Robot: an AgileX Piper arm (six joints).
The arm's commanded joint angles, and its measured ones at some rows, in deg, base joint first. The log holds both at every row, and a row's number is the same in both.
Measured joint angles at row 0: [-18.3, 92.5, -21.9, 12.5, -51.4, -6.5]
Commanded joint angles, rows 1 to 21: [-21.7, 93.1, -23.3, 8.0, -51.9, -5.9]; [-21.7, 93.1, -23.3, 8.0, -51.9, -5.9]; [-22.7, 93.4, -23.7, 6.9, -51.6, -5.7]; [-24.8, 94.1, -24.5, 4.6, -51.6, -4.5]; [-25.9, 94.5, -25.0, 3.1, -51.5, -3.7]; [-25.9, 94.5, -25.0, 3.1, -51.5, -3.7]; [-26.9, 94.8, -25.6, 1.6, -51.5, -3.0]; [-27.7, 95.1, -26.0, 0.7, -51.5, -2.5]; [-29.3, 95.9, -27.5, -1.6, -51.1, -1.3]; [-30.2, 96.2, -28.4, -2.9, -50.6, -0.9]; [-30.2, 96.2, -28.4, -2.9, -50.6, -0.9]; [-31.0, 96.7, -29.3, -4.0, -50.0, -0.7]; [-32.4, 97.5, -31.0, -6.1, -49.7, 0.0]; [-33.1, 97.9, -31.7, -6.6, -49.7, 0.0]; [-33.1, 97.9, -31.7, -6.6, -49.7, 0.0]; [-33.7, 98.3, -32.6, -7.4, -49.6, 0.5]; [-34.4, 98.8, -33.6, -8.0, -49.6, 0.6]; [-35.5, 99.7, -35.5, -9.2, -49.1, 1.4]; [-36.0, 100.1, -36.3, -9.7, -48.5, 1.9]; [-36.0, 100.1, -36.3, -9.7, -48.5, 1.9]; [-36.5, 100.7, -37.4, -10.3, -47.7, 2.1]
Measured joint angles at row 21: [-35.1, 99.6, -34.7, -8.1, -49.0, 1.0]
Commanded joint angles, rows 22 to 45: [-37.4, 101.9, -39.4, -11.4, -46.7, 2.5]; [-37.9, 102.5, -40.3, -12.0, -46.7, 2.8]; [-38.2, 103.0, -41.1, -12.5, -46.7, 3.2]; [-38.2, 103.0, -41.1, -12.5, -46.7, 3.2]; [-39.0, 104.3, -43.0, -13.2, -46.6, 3.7]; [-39.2, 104.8, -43.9, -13.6, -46.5, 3.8]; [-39.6, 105.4, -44.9, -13.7, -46.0, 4.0]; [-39.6, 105.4, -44.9, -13.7, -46.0, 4.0]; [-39.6, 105.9, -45.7, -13.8, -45.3, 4.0]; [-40.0, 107.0, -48.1, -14.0, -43.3, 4.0]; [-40.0, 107.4, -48.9, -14.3, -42.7, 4.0]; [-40.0, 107.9, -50.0, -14.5, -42.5, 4.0]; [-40.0, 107.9, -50.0, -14.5, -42.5, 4.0]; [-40.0, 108.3, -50.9, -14.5, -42.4, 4.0]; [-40.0, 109.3, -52.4, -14.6, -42.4, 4.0]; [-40.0, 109.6, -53.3, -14.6, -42.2, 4.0]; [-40.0, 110.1, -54.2, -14.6, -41.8, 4.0]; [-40.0, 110.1, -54.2, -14.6, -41.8, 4.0]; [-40.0, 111.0, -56.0, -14.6, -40.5, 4.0]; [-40.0, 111.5, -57.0, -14.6, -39.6, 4.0]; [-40.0, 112.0, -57.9, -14.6, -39.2, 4.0]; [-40.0, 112.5, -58.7, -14.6, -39.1, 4.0]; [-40.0, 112.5, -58.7, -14.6, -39.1, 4.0]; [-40.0, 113.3, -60.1, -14.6, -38.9, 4.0]
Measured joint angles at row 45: [-39.9, 112.2, -57.6, -14.0, -39.1, 3.8]
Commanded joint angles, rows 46 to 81: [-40.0, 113.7, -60.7, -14.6, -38.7, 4.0]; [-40.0, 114.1, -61.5, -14.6, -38.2, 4.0]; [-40.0, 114.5, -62.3, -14.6, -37.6, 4.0]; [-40.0, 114.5, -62.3, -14.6, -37.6, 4.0]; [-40.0, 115.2, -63.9, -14.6, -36.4, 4.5]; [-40.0, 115.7, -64.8, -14.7, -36.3, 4.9]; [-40.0, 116.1, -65.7, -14.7, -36.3, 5.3]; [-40.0, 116.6, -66.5, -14.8, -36.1, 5.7]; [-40.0, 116.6, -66.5, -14.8, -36.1, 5.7]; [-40.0, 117.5, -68.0, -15.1, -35.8, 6.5]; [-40.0, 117.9, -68.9, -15.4, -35.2, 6.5]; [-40.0, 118.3, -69.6, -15.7, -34.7, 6.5]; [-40.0, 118.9, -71.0, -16.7, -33.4, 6.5]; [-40.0, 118.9, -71.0, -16.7, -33.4, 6.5]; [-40.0, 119.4, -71.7, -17.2, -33.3, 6.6]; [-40.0, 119.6, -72.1, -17.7, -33.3, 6.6]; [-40.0, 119.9, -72.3, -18.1, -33.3, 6.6]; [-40.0, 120.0, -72.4, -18.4, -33.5, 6.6]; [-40.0, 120.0, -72.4, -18.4, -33.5, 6.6]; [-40.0, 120.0, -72.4, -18.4, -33.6, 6.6]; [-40.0, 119.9, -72.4, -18.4, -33.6, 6.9]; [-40.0, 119.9, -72.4, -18.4, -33.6, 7.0]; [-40.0, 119.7, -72.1, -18.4, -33.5, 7.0]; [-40.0, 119.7, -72.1, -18.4, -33.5, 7.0]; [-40.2, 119.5, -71.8, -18.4, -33.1, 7.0]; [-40.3, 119.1, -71.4, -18.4, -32.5, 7.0]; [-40.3, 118.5, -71.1, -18.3, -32.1, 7.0]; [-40.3, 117.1, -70.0, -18.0, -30.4, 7.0]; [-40.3, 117.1, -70.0, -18.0, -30.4, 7.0]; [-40.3, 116.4, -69.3, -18.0, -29.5, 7.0]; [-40.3, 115.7, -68.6, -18.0, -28.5, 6.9]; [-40.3, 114.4, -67.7, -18.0, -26.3, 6.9]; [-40.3, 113.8, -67.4, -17.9, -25.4, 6.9]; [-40.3, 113.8, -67.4, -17.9, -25.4, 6.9]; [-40.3, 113.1, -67.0, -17.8, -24.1, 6.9]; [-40.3, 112.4, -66.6, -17.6, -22.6, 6.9]
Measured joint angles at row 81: [-40.7, 114.8, -67.6, -17.0, -25.6, 6.9]
